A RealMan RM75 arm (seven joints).
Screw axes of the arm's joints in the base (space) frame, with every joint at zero. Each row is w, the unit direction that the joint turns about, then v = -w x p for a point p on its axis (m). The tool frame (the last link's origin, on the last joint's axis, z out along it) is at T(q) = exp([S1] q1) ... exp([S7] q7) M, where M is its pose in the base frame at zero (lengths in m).
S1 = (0, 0, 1, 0.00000, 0.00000, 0.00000)
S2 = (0, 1, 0, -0.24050, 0.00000, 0.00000)
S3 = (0, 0, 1, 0.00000, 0.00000, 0.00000)
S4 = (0, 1, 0, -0.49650, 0.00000, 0.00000)
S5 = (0, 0, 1, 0.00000, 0.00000, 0.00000)
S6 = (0, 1, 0, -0.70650, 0.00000, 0.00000)
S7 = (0, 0, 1, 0.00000, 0.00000, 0.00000)
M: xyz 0.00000 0.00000 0.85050 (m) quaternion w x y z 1 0 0 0
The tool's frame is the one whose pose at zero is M.
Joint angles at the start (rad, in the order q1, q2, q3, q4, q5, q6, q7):
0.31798 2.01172 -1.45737 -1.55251 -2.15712 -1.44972 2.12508
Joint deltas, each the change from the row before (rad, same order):
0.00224 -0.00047 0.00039 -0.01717 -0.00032 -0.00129 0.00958
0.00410 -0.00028 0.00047 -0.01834 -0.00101 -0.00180 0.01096
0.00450 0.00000 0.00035 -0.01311 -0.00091 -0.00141 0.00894
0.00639 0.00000 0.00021 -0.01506 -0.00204 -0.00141 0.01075
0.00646 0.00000 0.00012 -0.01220 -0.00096 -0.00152 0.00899
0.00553 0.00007 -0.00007 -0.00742 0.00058 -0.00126 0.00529
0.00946 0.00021 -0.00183 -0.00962 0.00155 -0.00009 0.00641
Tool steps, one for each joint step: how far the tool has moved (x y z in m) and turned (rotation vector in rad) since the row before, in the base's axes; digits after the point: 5 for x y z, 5 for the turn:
-0.00418 0.00055 0.00198 0.00761 0.00183 0.00803
-0.00493 0.00074 0.00206 0.00791 0.00170 0.00945
-0.00402 0.00070 0.00143 0.00561 0.00154 0.00722
-0.00489 0.00097 0.00163 0.00681 0.00105 0.00905
-0.00444 0.00083 0.00128 0.00491 0.00152 0.00839
-0.00337 0.00060 0.00069 0.00211 0.00191 0.00704
-0.00541 0.00099 0.00052 0.00230 0.00320 0.01293

